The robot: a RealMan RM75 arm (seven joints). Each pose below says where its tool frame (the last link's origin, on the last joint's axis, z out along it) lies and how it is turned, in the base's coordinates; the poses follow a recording.
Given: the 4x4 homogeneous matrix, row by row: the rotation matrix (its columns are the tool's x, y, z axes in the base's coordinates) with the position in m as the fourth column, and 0 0 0 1 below. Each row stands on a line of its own.
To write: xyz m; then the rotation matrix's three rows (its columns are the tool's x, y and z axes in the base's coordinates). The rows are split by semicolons. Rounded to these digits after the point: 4 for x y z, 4 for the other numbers.
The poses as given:
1:
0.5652, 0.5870, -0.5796, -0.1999
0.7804, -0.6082, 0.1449, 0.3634
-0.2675, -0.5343, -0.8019, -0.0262
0, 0, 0, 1
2:
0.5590, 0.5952, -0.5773, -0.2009
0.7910, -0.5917, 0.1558, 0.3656
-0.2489, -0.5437, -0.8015, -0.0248
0, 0, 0, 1
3:
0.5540, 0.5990, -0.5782, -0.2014
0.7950, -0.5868, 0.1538, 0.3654
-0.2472, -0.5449, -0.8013, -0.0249
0, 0, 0, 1
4:
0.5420, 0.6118, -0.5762, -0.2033
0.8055, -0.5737, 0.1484, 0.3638
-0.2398, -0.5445, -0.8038, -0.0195
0, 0, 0, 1
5:
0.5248, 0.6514, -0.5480, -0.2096
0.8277, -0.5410, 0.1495, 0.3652
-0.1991, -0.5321, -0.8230, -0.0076
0, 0, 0, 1
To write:
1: -0.1999, 0.3634, -0.0262; 0.5652, 0.5870, -0.5796; 0.7804, -0.6082, 0.1449; -0.2675, -0.5343, -0.8019
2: -0.2009, 0.3656, -0.0248; 0.5590, 0.5952, -0.5773; 0.7910, -0.5917, 0.1558; -0.2489, -0.5437, -0.8015
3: -0.2014, 0.3654, -0.0249; 0.5540, 0.5990, -0.5782; 0.7950, -0.5868, 0.1538; -0.2472, -0.5449, -0.8013
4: -0.2033, 0.3638, -0.0195; 0.5420, 0.6118, -0.5762; 0.8055, -0.5737, 0.1484; -0.2398, -0.5445, -0.8038
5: -0.2096, 0.3652, -0.0076; 0.5248, 0.6514, -0.5480; 0.8277, -0.5410, 0.1495; -0.1991, -0.5321, -0.8230
